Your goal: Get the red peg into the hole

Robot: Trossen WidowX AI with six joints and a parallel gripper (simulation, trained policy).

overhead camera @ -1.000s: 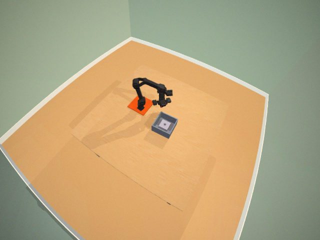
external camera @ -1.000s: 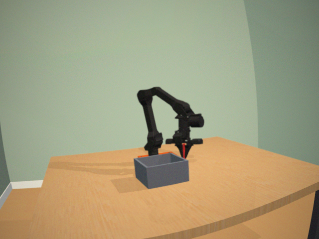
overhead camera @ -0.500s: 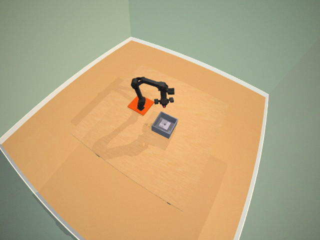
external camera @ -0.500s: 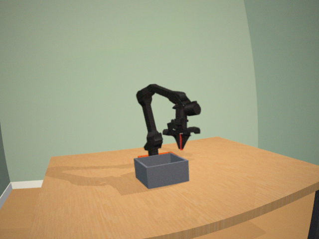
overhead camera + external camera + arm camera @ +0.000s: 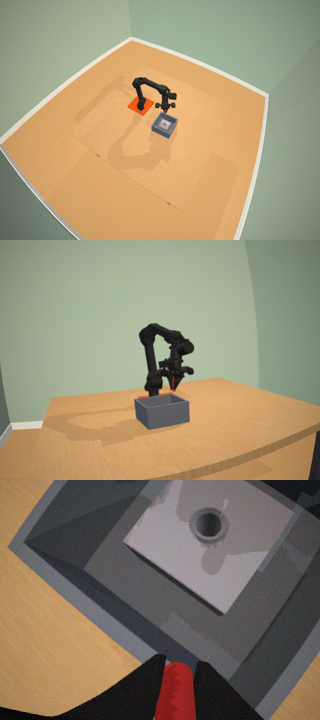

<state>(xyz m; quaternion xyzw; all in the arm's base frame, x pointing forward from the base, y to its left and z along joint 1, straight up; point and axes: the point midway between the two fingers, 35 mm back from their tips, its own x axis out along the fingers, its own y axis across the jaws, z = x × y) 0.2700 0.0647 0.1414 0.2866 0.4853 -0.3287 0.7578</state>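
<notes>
Right now my gripper tip is 8 cm above the light grey plate, 7 cm to the left of it and 5 cm short of it. The rest, counted from my gripper tip: grey box 10 cm below, 7 cm to the right, 5 cm ahead; red peg 3 cm above, 1 cm to the left, 1 cm behind.
</notes>
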